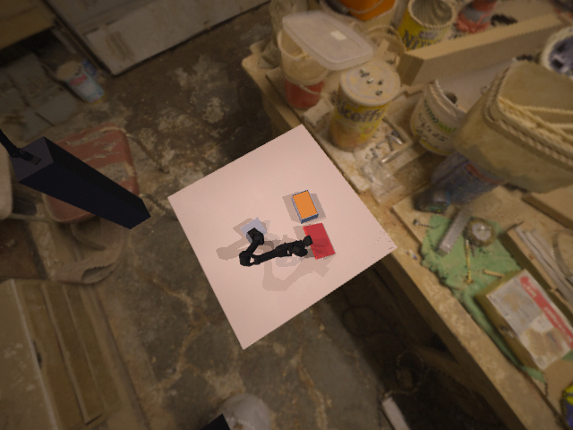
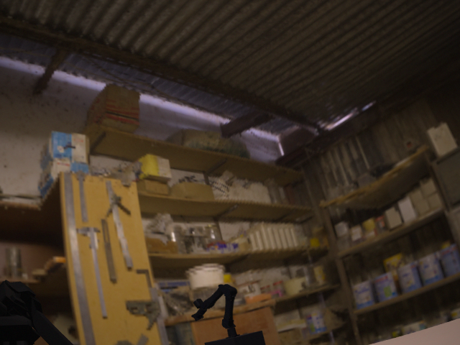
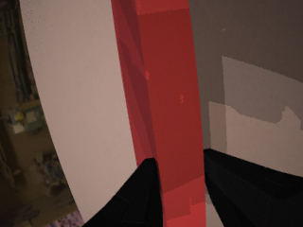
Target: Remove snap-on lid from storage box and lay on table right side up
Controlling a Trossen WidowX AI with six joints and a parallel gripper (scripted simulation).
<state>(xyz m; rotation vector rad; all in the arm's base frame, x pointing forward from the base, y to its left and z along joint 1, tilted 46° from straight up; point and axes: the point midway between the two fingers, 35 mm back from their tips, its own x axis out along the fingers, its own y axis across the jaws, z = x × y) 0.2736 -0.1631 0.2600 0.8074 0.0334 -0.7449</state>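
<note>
Now: the red lid 7 cm ahead of my gripper tip, 4 cm below it and 2 cm to the right of it. Also, from my gripper tip: storage box (26 cm to the left, 14 cm ahead, 5 cm below).
</note>
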